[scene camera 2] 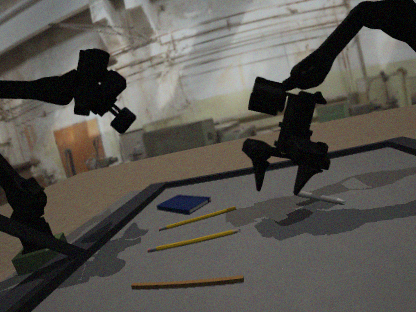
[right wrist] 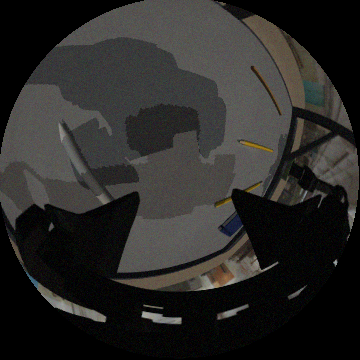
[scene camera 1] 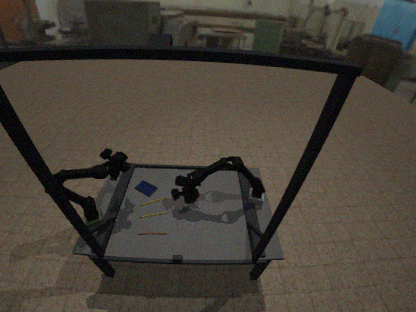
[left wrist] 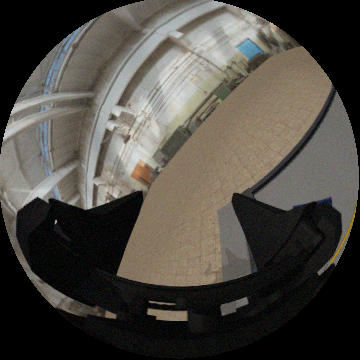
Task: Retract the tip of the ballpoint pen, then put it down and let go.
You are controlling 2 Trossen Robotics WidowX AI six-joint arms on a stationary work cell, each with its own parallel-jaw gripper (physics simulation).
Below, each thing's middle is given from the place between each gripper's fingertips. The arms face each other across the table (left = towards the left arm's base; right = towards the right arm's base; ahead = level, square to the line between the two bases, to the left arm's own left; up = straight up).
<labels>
I see the green arm mount (scene camera 2: 27, 263) 5 cm behind my right hand, 56 cm to the left of it and 2 cm below it.
I see my left gripper 26 cm past the green arm mount, 18 cm to the right of it and 30 cm above it.
</labels>
